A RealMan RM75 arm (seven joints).
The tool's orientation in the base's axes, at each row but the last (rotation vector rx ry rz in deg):
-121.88, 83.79, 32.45
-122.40, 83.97, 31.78
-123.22, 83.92, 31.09
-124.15, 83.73, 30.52
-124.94, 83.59, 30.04
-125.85, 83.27, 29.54
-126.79, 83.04, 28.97
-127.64, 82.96, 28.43
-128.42, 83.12, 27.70
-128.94, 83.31, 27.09
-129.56, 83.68, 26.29
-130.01, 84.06, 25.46
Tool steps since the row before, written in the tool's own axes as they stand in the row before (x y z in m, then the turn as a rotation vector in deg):
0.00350, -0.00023, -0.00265, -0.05, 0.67, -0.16
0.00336, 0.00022, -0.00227, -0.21, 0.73, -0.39
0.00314, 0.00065, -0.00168, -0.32, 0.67, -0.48
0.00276, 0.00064, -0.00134, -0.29, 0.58, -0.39
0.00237, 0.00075, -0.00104, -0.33, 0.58, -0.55
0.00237, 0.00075, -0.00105, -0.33, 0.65, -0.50
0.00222, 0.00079, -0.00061, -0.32, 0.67, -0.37
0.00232, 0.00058, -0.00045, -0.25, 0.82, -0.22
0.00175, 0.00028, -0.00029, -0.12, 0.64, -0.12
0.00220, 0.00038, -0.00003, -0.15, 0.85, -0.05
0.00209, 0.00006, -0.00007, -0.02, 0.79, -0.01
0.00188, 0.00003, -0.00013, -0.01, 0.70, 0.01
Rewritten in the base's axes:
0.00156, -0.00411, 0.00008, -0.64, -0.26, 0.05
0.00107, -0.00391, -0.00017, -0.73, -0.30, 0.31
0.00058, -0.00353, -0.00053, -0.71, -0.25, 0.46
0.00047, -0.00305, -0.00055, -0.62, -0.19, 0.38
0.00023, -0.00262, -0.00057, -0.63, -0.26, 0.54
0.00025, -0.00263, -0.00053, -0.70, -0.25, 0.48
0.00016, -0.00230, -0.00079, -0.72, -0.19, 0.37
0.00040, -0.00222, -0.00091, -0.84, -0.22, 0.18
0.00045, -0.00160, -0.00068, -0.63, -0.20, 0.06
0.00052, -0.00186, -0.00112, -0.84, -0.22, -0.02
0.00078, -0.00169, -0.00095, -0.73, -0.28, -0.11
0.00073, -0.00156, -0.00077, -0.65, -0.25, -0.11

